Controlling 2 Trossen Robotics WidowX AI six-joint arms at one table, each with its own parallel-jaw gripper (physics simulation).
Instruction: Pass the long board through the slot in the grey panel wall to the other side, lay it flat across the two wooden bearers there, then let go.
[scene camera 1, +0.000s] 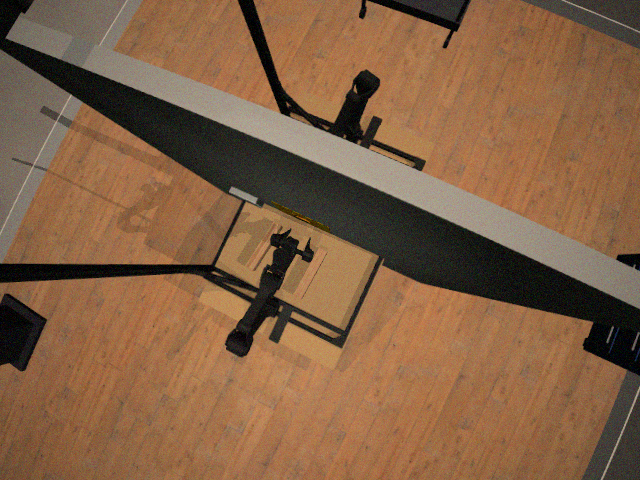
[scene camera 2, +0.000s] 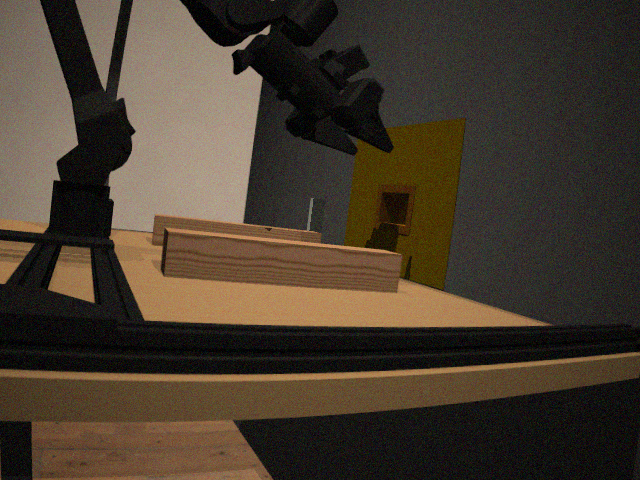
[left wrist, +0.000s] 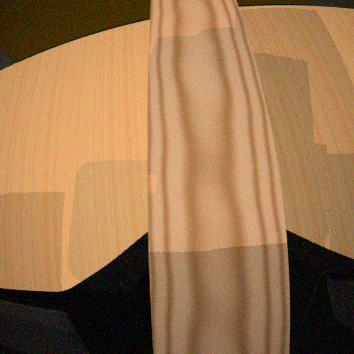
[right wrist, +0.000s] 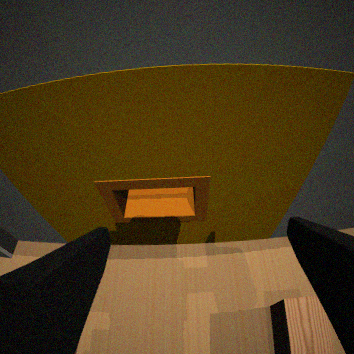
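Note:
The long board (left wrist: 211, 158) lies lengthwise on the far table (left wrist: 70, 123), pointing at the yellow panel. My left gripper (left wrist: 208, 227) is shut on the long board, with one dark finger against each long edge. My right gripper (scene camera 1: 296, 239) (scene camera 2: 358, 143) (right wrist: 199, 232) is open and empty. It hangs above the near table (scene camera 1: 347, 281) (scene camera 2: 270, 305) and faces the slot's wooden frame (scene camera 2: 396, 189) (right wrist: 201, 197) in the yellow panel (scene camera 2: 423, 157) (right wrist: 175, 123). Two wooden bearers (scene camera 2: 280, 267) (scene camera 2: 223, 226) (scene camera 1: 313, 271) lie side by side below it.
The grey panel wall (scene camera 1: 366, 162) (scene camera 2: 509, 143) (right wrist: 175, 28) runs between the two tables. The left arm (scene camera 1: 356, 105) stands behind it, its gripper hidden in scene camera 1. Black frame rails (scene camera 2: 318, 343) edge the near table. A dark bench (scene camera 1: 423, 10) stands at the far top.

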